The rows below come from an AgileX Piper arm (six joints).
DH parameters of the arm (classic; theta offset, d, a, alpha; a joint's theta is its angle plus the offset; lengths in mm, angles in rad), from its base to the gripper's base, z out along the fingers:
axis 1: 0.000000 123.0 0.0 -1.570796
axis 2: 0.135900 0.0 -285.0 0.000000
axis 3: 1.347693 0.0 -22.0 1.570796
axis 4: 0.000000 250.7 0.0 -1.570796
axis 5: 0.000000 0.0 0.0 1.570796
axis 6: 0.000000 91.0 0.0 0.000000
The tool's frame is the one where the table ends.
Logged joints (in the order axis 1, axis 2, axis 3, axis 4, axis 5, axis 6), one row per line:
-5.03 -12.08 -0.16 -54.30 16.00 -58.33
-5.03 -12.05 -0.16 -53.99 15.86 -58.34
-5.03 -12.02 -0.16 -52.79 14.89 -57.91
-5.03 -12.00 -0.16 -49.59 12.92 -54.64
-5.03 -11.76 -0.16 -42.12 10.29 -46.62
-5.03 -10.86 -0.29 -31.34 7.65 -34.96
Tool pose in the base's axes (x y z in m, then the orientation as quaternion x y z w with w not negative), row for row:
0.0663 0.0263 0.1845 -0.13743 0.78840 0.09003 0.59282
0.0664 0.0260 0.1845 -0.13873 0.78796 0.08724 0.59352
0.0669 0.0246 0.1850 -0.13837 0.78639 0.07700 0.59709
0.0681 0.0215 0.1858 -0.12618 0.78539 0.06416 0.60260
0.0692 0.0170 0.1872 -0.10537 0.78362 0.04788 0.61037
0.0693 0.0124 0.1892 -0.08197 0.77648 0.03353 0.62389
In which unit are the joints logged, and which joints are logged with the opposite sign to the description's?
The joints are logged in degrees. Opposite sign: axis 1, axis 2, axis 3, axis 4.
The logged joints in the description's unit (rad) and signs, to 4 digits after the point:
0.0878 0.2108 0.0028 0.9477 0.2793 -1.0181
0.0878 0.2103 0.0028 0.9423 0.2768 -1.0182
0.0878 0.2098 0.0028 0.9214 0.2599 -1.0107
0.0878 0.2094 0.0028 0.8655 0.2255 -0.9536
0.0878 0.2053 0.0028 0.7351 0.1796 -0.8137
0.0878 0.1895 0.0051 0.5470 0.1335 -0.6102

